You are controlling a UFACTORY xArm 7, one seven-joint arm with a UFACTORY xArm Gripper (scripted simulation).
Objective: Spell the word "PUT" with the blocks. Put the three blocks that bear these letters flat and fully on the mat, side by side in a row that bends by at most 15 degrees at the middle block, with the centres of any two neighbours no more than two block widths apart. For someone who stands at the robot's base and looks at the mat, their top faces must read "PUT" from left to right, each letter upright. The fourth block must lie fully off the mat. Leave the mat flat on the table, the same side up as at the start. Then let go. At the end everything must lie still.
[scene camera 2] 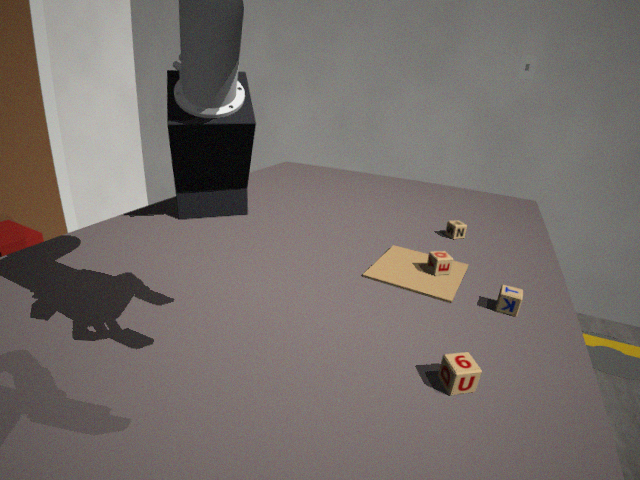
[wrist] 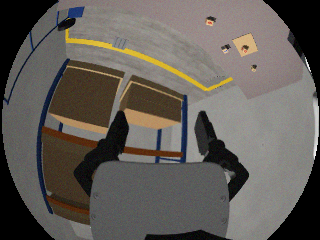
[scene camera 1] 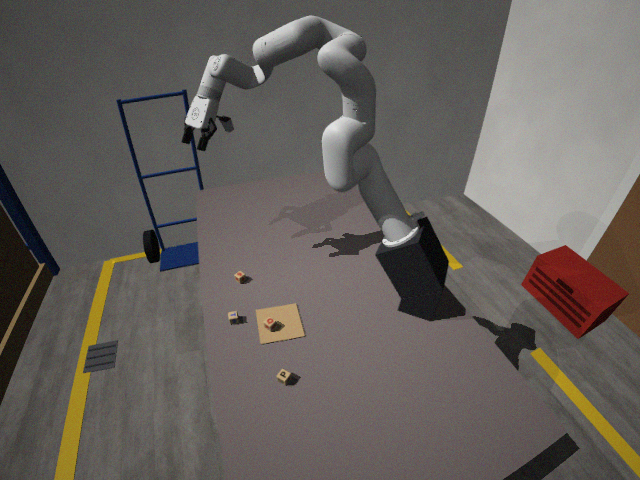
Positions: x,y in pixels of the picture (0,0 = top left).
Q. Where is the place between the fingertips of my gripper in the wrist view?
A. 161,119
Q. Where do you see a tan mat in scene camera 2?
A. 407,269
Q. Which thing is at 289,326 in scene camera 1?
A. A tan mat.
